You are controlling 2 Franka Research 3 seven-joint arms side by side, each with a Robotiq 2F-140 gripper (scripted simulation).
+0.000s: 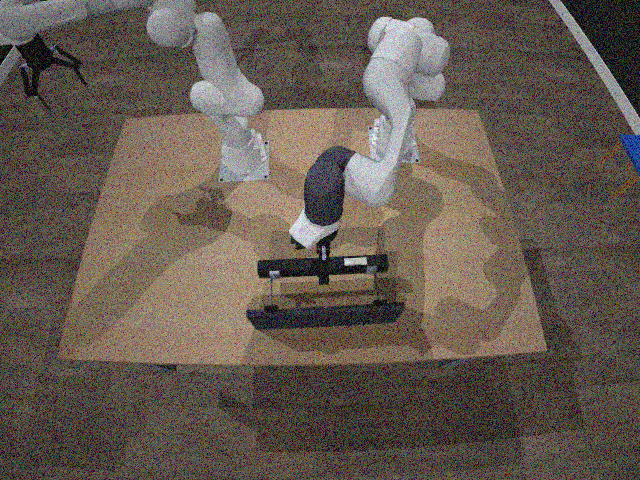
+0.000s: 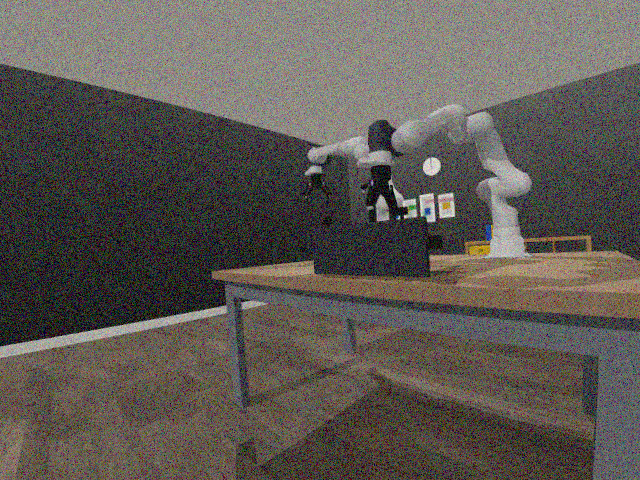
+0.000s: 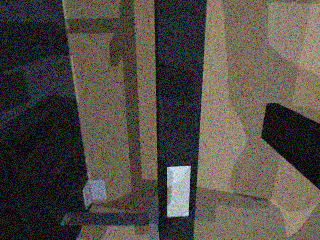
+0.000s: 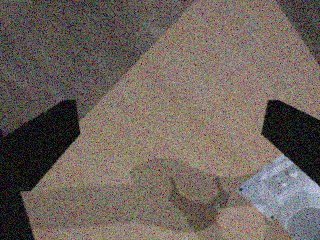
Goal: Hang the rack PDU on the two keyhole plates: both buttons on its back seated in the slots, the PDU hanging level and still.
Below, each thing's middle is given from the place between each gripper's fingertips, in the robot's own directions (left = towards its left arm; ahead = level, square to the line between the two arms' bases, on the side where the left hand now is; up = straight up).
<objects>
Right now my left hand is 1 cm to the left of the rack PDU (image 1: 298,267) and 7 cm above it.
Now: right hand (image 1: 66,95) 78 cm to the right of the rack PDU, 62 cm short of it and 31 cm above it.
</objects>
